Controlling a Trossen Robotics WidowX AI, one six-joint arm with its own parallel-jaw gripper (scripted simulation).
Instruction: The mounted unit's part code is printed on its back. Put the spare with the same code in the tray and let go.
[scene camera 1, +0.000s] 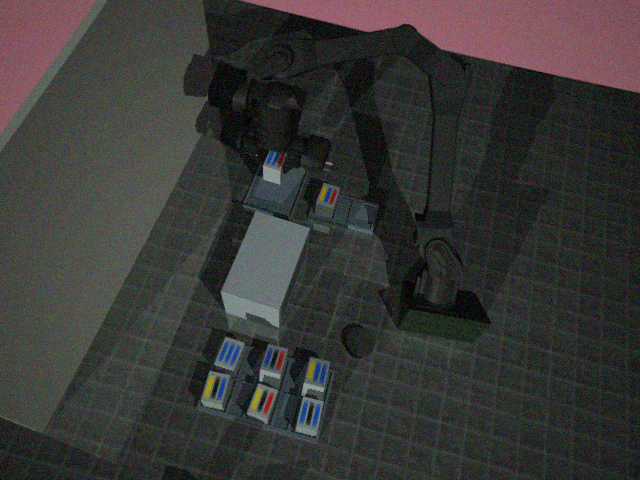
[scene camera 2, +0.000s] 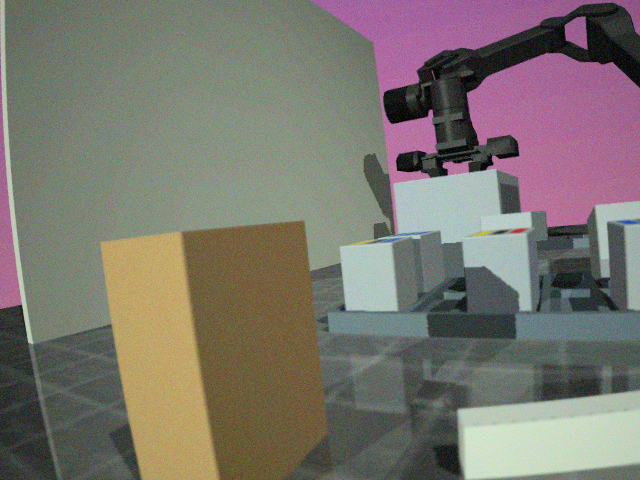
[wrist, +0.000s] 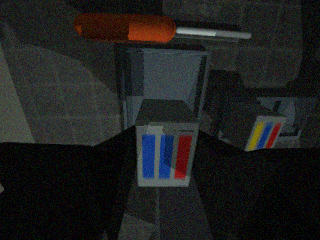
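Scene camera 2 shows a brown box (215, 331), while in scene camera 1 the box is out of frame, and in the wrist view the box is out of frame too. On a spare rack, (scene camera 2: 573, 306) and (scene camera 1: 285, 410) are the same spot.
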